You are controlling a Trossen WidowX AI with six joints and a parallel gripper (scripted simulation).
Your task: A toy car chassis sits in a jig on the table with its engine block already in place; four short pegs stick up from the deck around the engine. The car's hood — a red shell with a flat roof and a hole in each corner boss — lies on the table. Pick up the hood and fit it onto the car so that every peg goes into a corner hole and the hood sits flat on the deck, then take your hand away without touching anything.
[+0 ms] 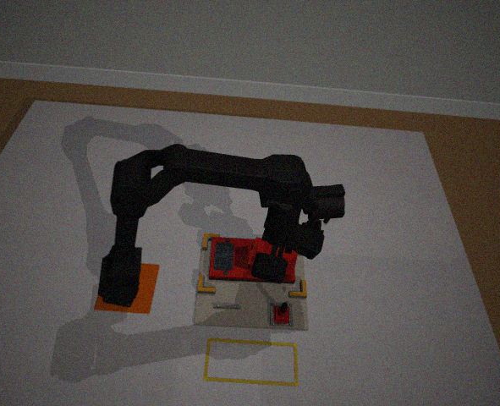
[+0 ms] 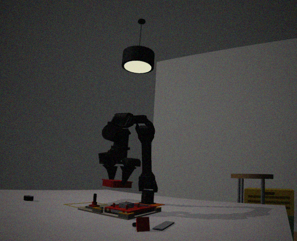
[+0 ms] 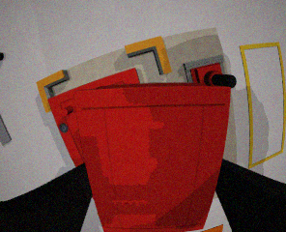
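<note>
The jig plate lies 30 mm behind my gripper tip, 10 mm to the left of it and 100 mm below it. The rest, counted from my gripper tip: red hood (10 mm above).
</note>
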